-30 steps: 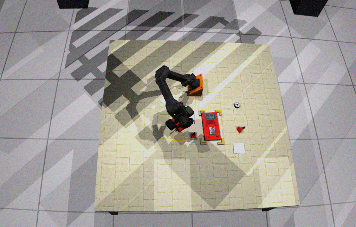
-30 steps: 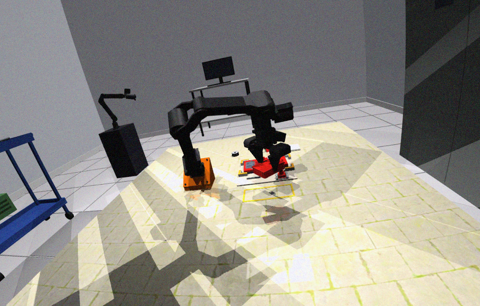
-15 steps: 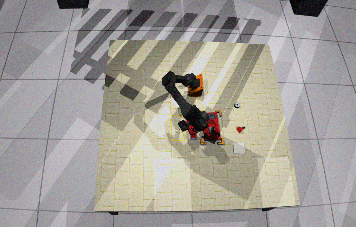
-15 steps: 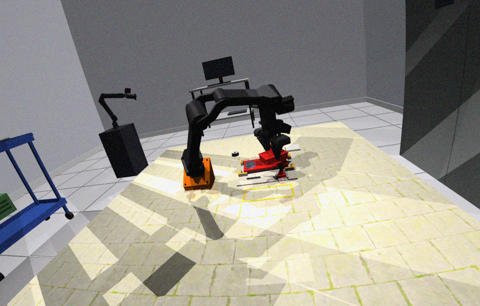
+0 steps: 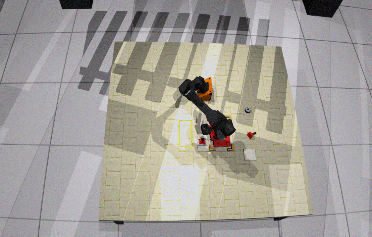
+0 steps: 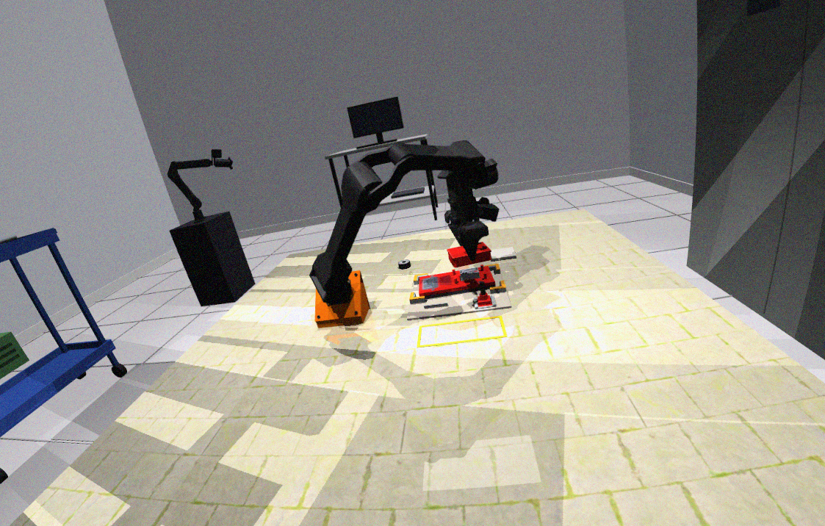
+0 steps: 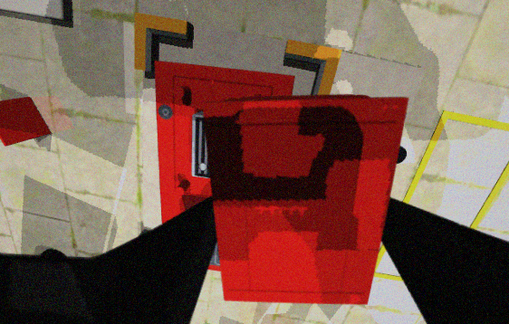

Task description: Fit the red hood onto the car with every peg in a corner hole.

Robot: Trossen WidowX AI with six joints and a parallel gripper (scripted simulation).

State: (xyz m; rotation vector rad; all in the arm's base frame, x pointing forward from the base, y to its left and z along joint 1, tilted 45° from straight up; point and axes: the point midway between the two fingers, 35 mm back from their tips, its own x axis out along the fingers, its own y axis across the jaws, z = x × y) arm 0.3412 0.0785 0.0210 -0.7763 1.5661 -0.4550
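My gripper tip is 10 mm past the grey engine block, 60 mm to the right of it and 80 mm above it. The rest, counted from my gripper tip: red hood 10 mm above; white plate 110 mm ahead, 240 mm to the left, 100 mm below; wheel 210 mm behind, 260 mm to the left, 100 mm below.
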